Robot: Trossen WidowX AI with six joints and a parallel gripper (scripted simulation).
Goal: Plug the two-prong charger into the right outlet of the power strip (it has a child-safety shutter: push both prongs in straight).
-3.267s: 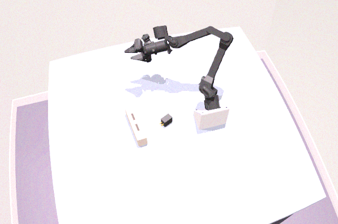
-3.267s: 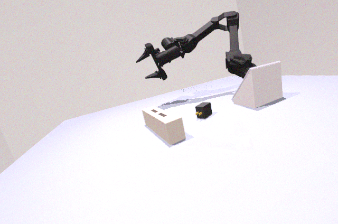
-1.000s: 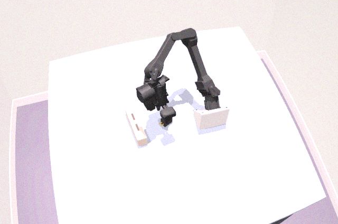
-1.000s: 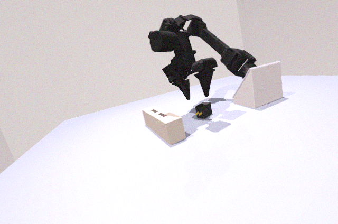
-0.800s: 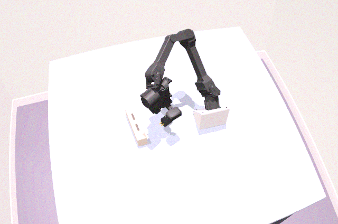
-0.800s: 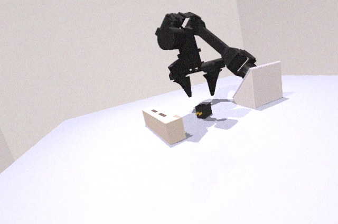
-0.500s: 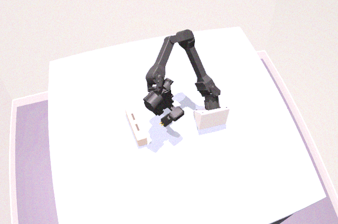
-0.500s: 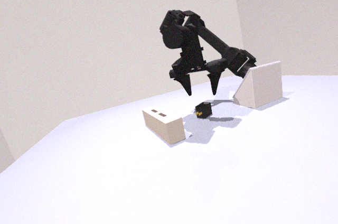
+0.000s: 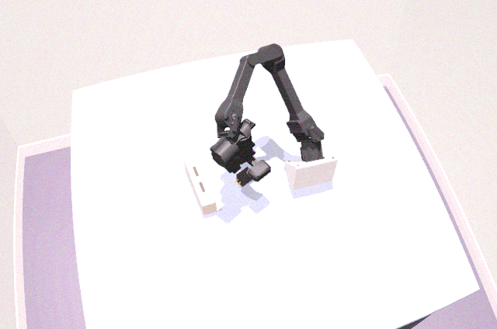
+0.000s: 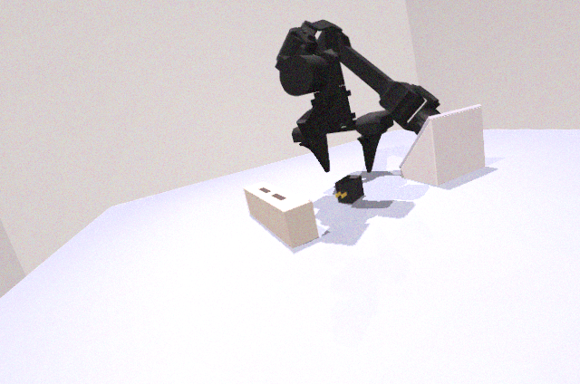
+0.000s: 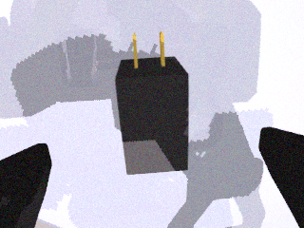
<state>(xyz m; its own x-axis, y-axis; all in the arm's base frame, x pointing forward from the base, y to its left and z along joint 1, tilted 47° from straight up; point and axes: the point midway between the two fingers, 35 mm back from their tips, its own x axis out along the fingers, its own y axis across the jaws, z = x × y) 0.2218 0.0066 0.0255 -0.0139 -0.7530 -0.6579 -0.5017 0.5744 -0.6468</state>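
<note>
My gripper tip is now 3 cm above the black two-prong charger, 1 cm to the right of it and 1 cm short of it.
</note>
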